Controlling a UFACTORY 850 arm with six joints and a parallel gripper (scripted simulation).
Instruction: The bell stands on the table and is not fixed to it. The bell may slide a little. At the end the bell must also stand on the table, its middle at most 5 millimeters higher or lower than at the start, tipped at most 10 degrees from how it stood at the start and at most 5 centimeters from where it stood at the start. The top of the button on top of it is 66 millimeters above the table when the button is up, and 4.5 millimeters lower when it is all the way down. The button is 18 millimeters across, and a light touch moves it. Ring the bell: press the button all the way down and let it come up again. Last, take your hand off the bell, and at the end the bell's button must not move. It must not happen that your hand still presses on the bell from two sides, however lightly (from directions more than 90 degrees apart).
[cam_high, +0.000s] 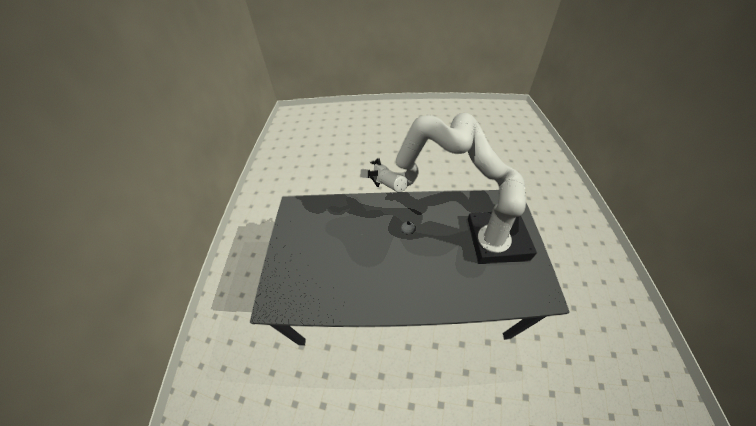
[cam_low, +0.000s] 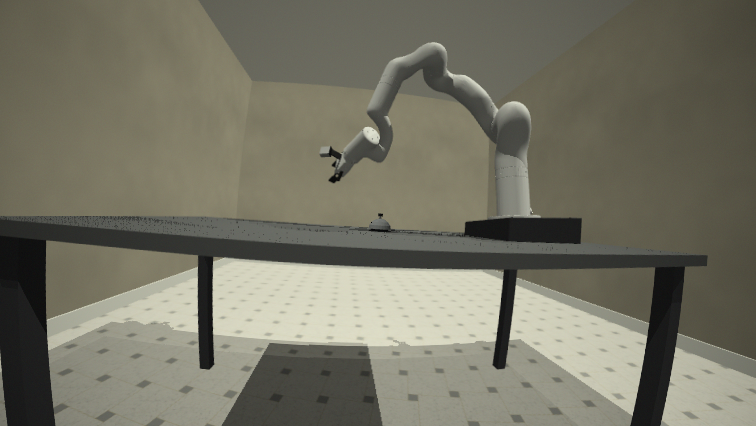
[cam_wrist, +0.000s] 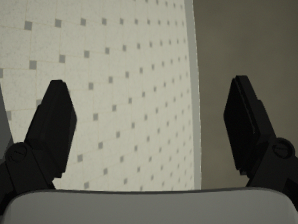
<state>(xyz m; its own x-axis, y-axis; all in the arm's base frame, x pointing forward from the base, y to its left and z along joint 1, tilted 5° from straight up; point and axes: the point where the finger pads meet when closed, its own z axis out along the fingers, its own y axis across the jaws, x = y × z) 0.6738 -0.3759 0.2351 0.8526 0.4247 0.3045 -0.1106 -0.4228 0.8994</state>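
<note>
My hand is 26 cm to the right of the bell button, 20 cm past it and 19 cm above it. The rest, counted from my hand: bell 26 cm to the left, 21 cm below, 20 cm behind.
</note>
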